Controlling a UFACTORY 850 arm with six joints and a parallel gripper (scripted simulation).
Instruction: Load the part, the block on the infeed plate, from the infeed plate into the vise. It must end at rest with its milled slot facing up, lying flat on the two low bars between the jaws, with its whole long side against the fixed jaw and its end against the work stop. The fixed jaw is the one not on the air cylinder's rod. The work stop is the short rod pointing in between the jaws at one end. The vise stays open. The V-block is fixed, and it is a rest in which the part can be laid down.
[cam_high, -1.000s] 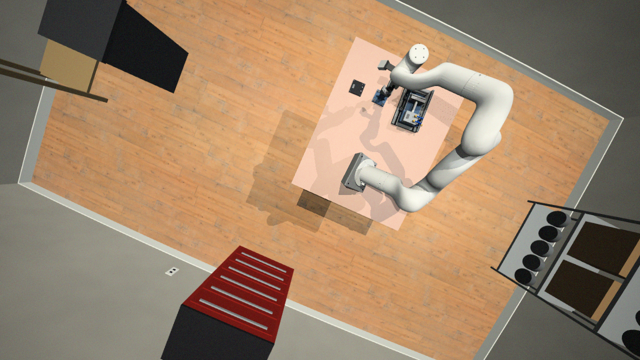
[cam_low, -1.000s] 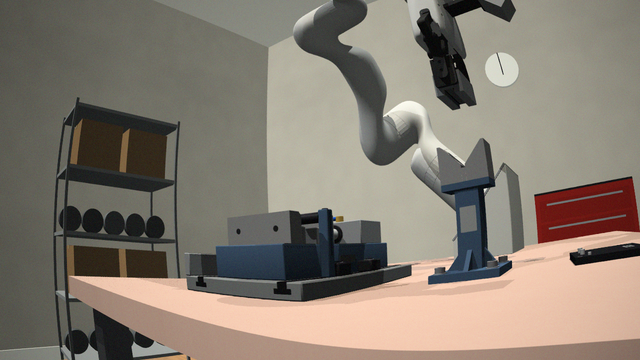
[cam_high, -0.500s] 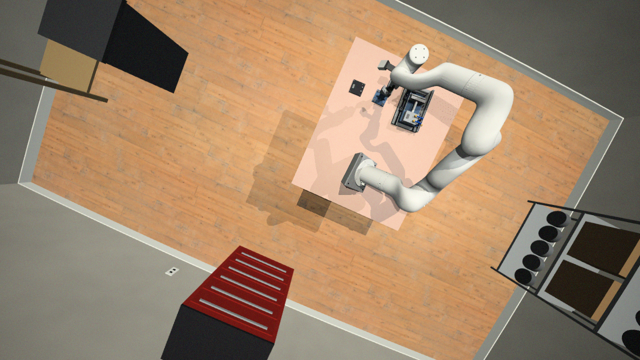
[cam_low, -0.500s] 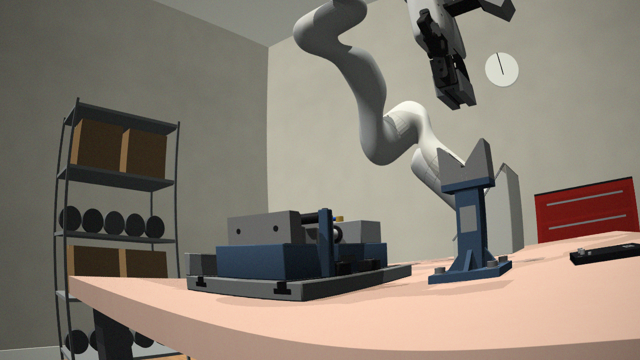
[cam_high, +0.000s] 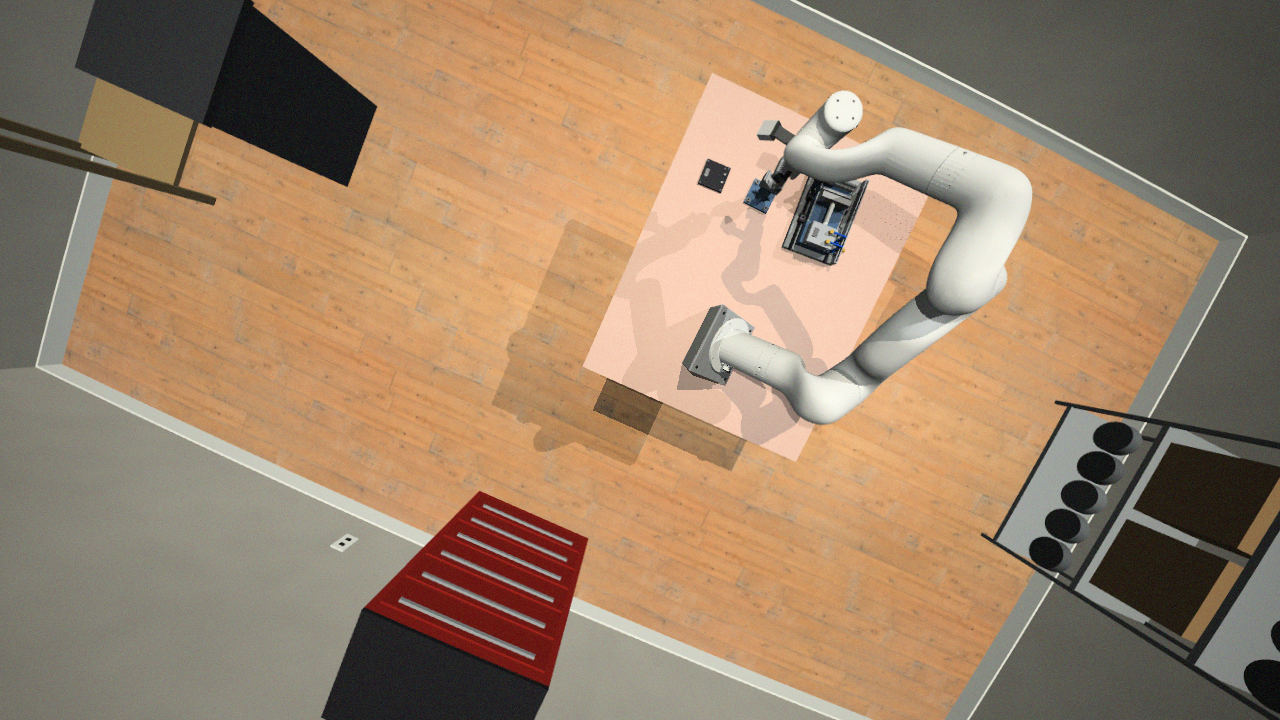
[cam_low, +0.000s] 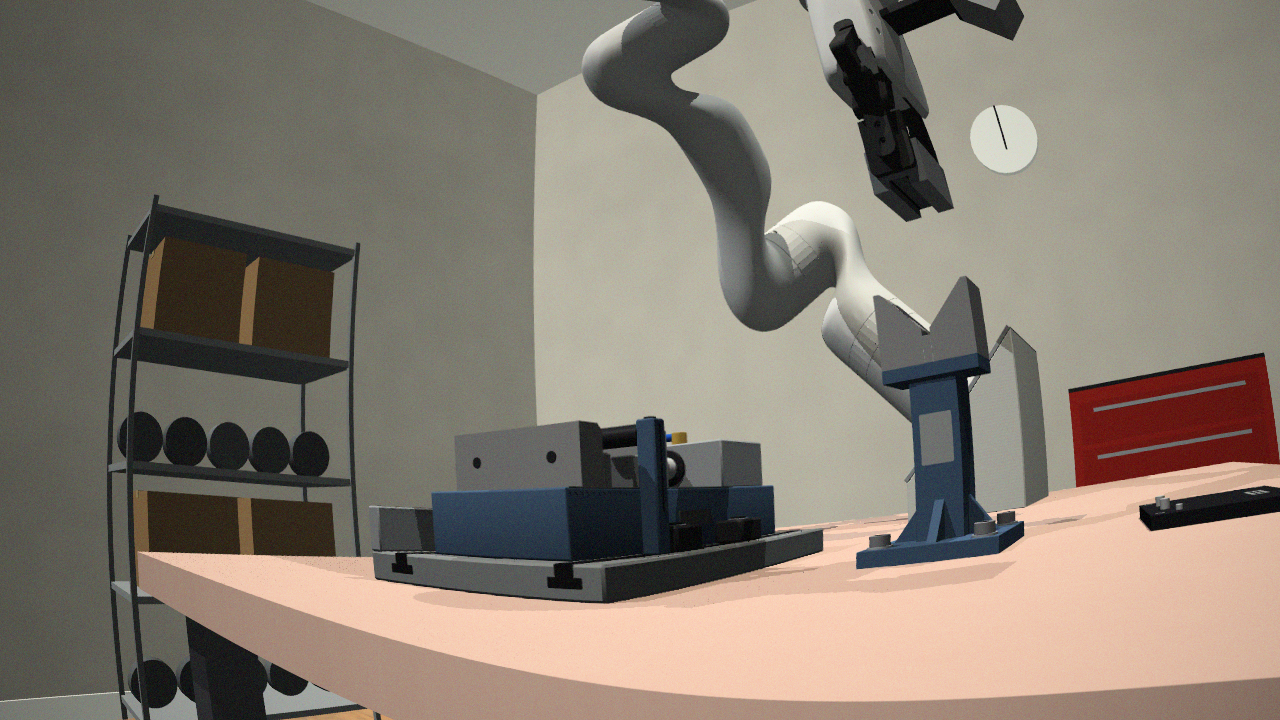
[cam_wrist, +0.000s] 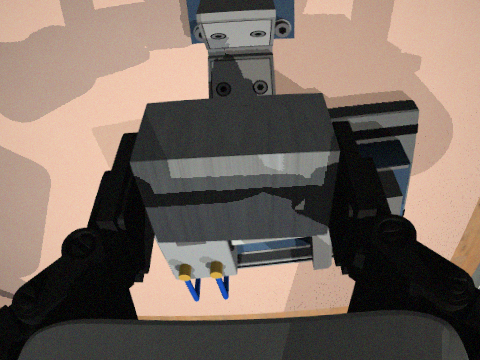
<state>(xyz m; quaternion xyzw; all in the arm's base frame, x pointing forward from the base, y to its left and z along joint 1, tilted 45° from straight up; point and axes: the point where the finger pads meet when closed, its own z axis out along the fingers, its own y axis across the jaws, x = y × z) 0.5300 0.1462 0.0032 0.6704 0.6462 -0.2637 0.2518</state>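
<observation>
Now: hand 20 mm above the part. The rest, counted from my hand: cylinder rod (230 mm to the right, 170 mm below, 10 mm ahead); moving jaw (220 mm to the right, 170 mm below, 60 mm ahead); work stop rod (170 mm to the right, 160 mm below, 100 mm ahead).
</observation>
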